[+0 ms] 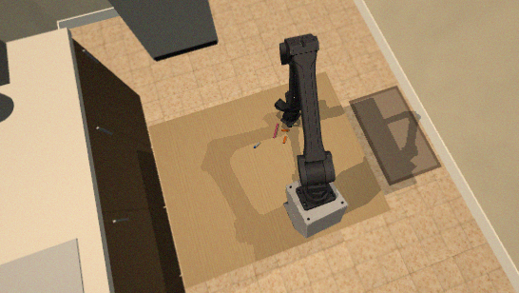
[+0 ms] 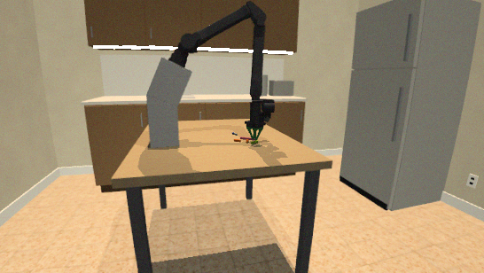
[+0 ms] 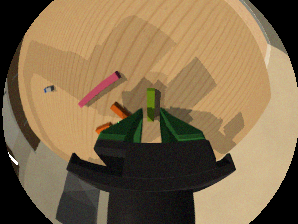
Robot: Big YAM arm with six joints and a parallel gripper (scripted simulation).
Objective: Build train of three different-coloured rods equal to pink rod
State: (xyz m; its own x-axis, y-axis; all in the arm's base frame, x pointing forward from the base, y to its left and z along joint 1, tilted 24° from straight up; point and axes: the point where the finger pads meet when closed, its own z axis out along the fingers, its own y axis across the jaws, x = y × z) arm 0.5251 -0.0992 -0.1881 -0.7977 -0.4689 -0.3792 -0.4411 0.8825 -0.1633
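The lime rod is 2 cm below my hand. The rest, counted from my hand: grey rod: 21 cm to the left, 6 cm behind, 2 cm below; then blue rod: 23 cm to the left, 7 cm behind, 2 cm below; then pink rod: 8 cm to the left, 2 cm below, 2 cm behind.
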